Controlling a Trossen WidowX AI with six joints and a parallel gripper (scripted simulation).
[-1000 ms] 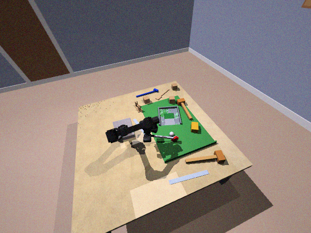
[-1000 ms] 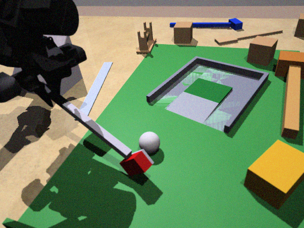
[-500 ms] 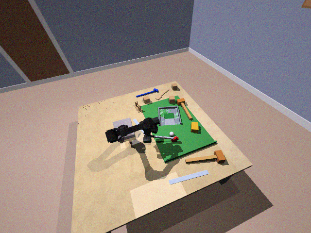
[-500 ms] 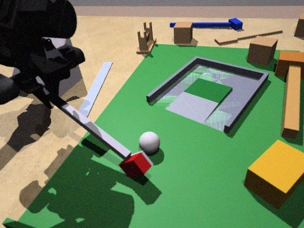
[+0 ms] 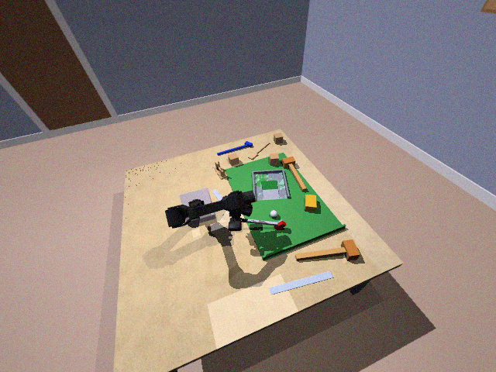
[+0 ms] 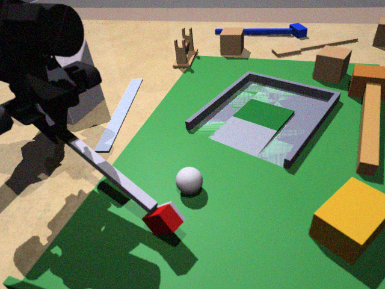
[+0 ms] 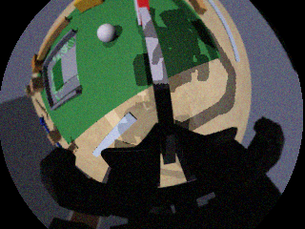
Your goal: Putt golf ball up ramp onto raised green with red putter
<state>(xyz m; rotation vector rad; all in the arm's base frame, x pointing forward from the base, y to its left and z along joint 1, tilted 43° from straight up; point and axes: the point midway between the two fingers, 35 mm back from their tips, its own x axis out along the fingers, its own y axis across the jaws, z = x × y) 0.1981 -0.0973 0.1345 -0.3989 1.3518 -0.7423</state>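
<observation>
The red putter lies 12 cm ahead of my gripper tip and 2 cm to the right of it. From my gripper tip the other things lie so: green mat (28 cm ahead, 18 cm to the left, 7 cm below); golf ball (22 cm ahead, 4 cm to the left, 5 cm below); yellow block (45 cm ahead, 4 cm to the left, 5 cm below).
</observation>
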